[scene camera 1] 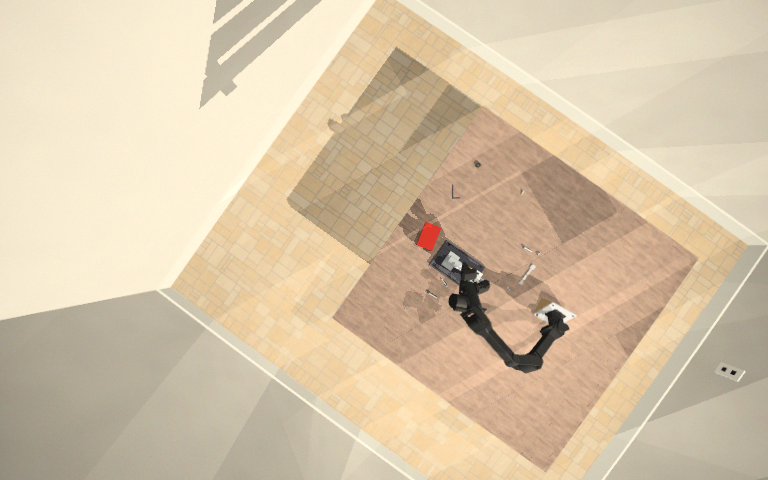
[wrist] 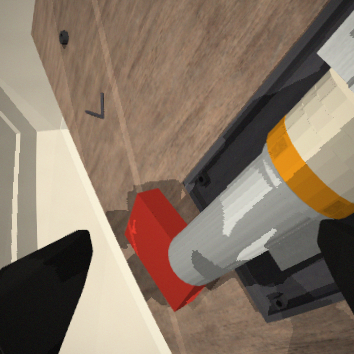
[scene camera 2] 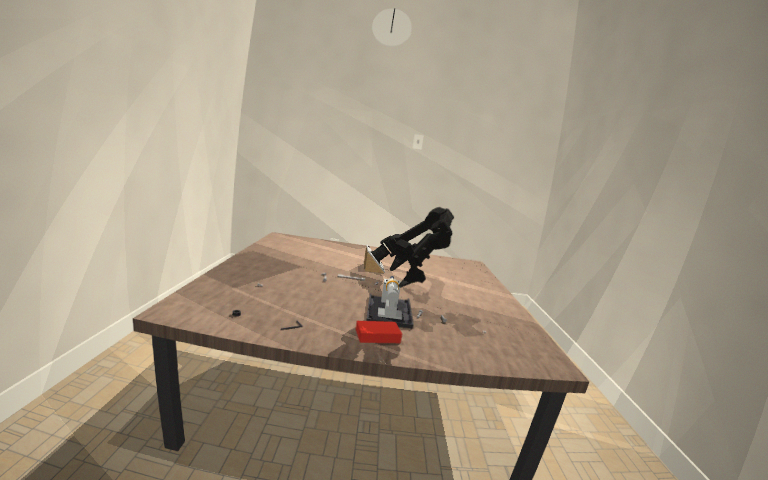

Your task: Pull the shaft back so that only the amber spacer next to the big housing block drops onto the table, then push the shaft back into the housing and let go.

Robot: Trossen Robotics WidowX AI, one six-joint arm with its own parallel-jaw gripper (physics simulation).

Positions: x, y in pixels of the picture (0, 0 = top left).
Labels:
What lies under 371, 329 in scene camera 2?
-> A red block.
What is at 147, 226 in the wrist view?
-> A red block.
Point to an amber spacer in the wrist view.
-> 295, 172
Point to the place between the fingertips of my gripper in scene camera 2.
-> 394, 278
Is my gripper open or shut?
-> Open.

